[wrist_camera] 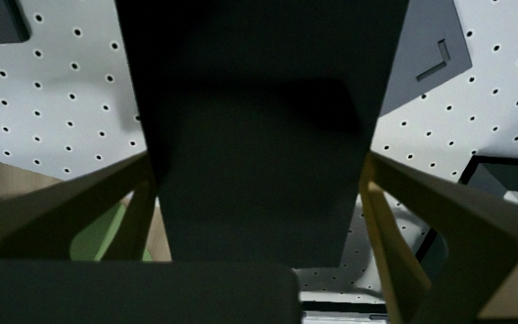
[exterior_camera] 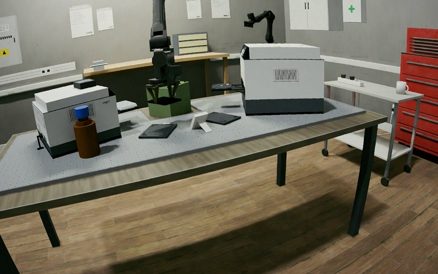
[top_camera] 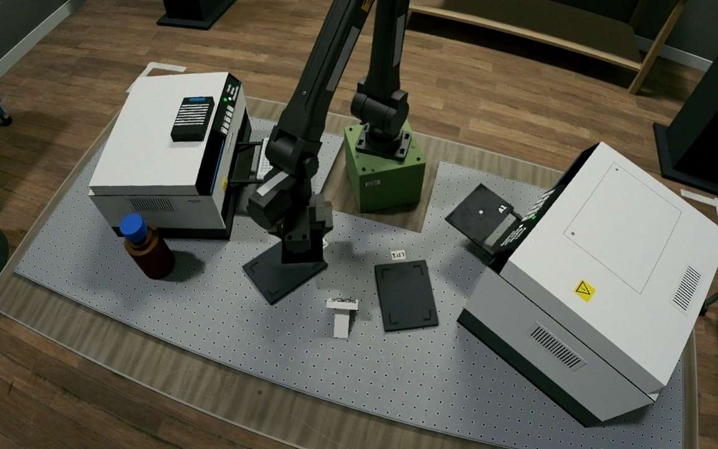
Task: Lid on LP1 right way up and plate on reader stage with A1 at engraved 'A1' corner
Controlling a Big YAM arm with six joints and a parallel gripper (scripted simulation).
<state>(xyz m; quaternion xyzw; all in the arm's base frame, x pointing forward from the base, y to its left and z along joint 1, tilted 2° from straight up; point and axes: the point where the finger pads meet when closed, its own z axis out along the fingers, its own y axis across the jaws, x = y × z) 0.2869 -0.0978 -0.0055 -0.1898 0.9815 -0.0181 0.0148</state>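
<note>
Now: hand 1 cm short of the LP1 pad, 24 cm to the right of it and 12 cm above it. From my hand the other things lie so: well plate 21 cm behind, 15 cm to the right, 4 cm below; dark lid 1 cm below; N1 nest 3 cm ahead, 5 cm to the right, 12 cm below.
</note>
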